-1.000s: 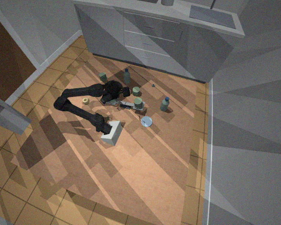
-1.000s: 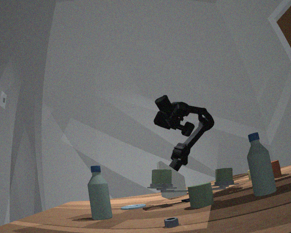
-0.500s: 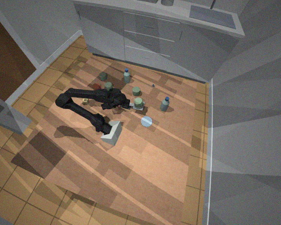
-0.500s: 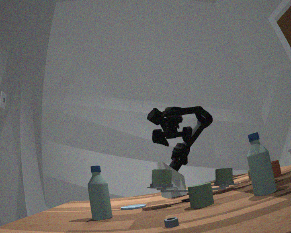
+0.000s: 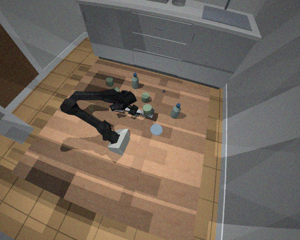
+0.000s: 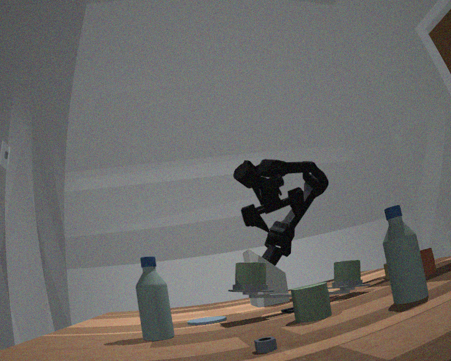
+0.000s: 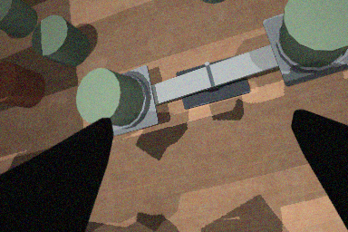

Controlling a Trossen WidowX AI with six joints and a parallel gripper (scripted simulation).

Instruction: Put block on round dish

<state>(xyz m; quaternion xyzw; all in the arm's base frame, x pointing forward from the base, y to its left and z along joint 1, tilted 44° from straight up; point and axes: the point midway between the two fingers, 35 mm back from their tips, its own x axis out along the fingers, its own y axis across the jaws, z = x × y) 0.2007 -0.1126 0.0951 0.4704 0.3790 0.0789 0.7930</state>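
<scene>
My gripper tip is now 170 mm above the green cup, 140 mm to the right of it and 90 mm short of it. The rest, counted from my gripper tip: orange cup (320 mm to the left, 190 mm below, 190 mm ahead); pale blue round dish (240 mm to the right, 220 mm below, 40 mm behind); grey block (190 mm below, 110 mm to the left, 90 mm ahead).
</scene>
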